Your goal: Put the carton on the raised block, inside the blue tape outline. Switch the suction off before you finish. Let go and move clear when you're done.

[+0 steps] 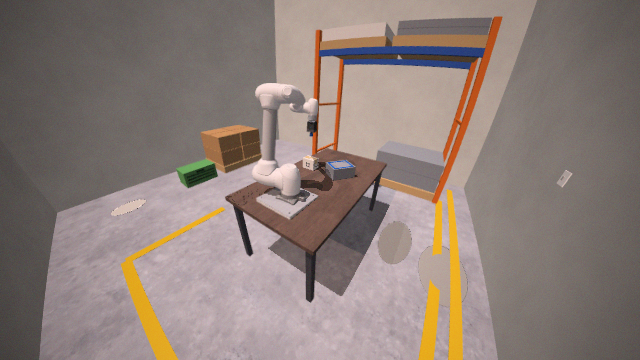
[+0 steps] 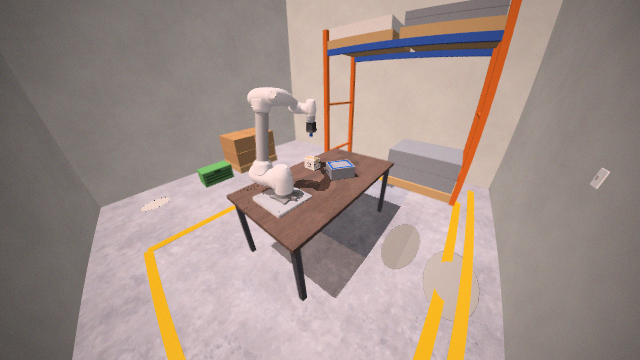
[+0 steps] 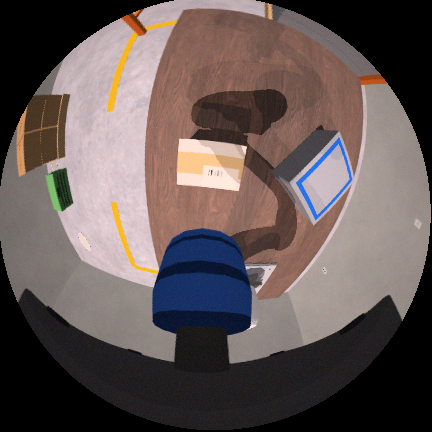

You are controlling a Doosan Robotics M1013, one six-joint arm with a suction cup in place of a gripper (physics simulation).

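Pixels of known places: hand, its tool point: point(image 1: 311, 136) point(image 2: 311, 136) point(image 3: 203, 259); arm's base, origin of its link: point(image 1: 290, 196) point(image 2: 284, 195).
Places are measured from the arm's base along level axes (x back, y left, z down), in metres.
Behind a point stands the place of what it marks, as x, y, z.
Note:
The carton point(image 1: 310, 162) @[-0.574, 0.139, -0.066] point(image 2: 312, 163) @[-0.574, 0.123, -0.059] point(image 3: 211, 165) @[-0.628, 0.165, -0.094], white with a tan tape band and a label, stands on the table, apart from the raised block. The raised block point(image 1: 341, 173) @[-0.538, -0.238, -0.045] point(image 2: 342, 173) @[-0.557, -0.255, -0.040] point(image 3: 295, 188) @[-0.589, -0.055, -0.097] is a grey box with a blue tape outline point(image 1: 341, 164) @[-0.639, -0.195, -0.097] point(image 2: 340, 164) @[-0.629, -0.193, -0.097] point(image 3: 307, 201) @[-0.555, -0.113, -0.097] on its top; no object stands inside the outline. My gripper, a blue suction cup point(image 1: 311, 134) point(image 2: 311, 134) point(image 3: 202, 240), hangs well above the table, over the carton's area, with a gap below it. It is open and holds nothing.
The table point(image 1: 345, 200) @[-0.208, -0.405, 0.023] point(image 2: 345, 197) @[-0.280, -0.429, 0.023] point(image 3: 170, 100) @[-0.826, 0.294, 0.023] carries the arm's base plate point(image 1: 290, 212) @[0.171, -0.120, -0.001] point(image 2: 280, 211) @[0.171, -0.121, -0.001]. An orange and blue rack point(image 1: 318, 90) point(image 2: 326, 90) stands behind it. Brown boxes point(image 1: 230, 147) point(image 2: 245, 150) point(image 3: 44, 127) and a green crate point(image 1: 197, 174) point(image 2: 215, 174) point(image 3: 59, 190) stand on the floor.

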